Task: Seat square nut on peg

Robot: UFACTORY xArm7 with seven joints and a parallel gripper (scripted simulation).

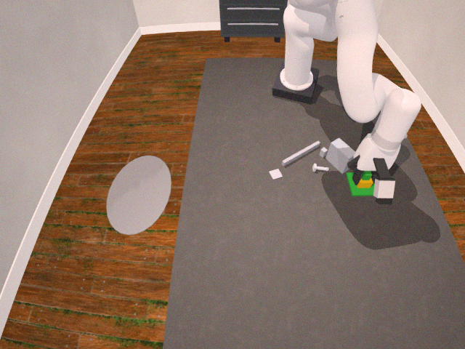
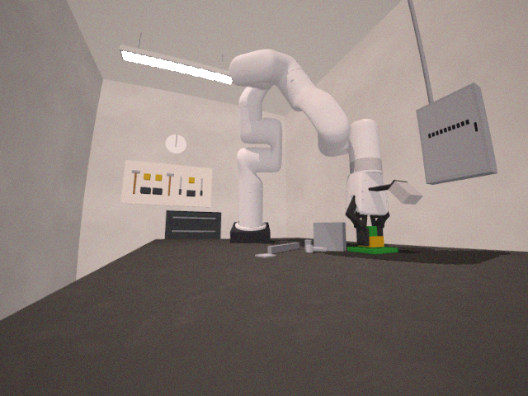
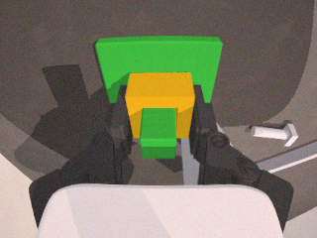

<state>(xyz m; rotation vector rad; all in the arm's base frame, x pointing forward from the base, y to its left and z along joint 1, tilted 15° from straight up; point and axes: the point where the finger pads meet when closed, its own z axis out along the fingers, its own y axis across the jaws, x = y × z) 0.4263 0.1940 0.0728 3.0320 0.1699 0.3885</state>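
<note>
My gripper is now 7 cm past the grey block and 6 cm to the left of it. Also, from my hand: bolt: 4 cm behind, 13 cm to the right, 3 cm below; small grey cube: 10 cm behind, 11 cm to the right, 2 cm below; grey bar: 9 cm behind, 18 cm to the right, 3 cm below.
</note>
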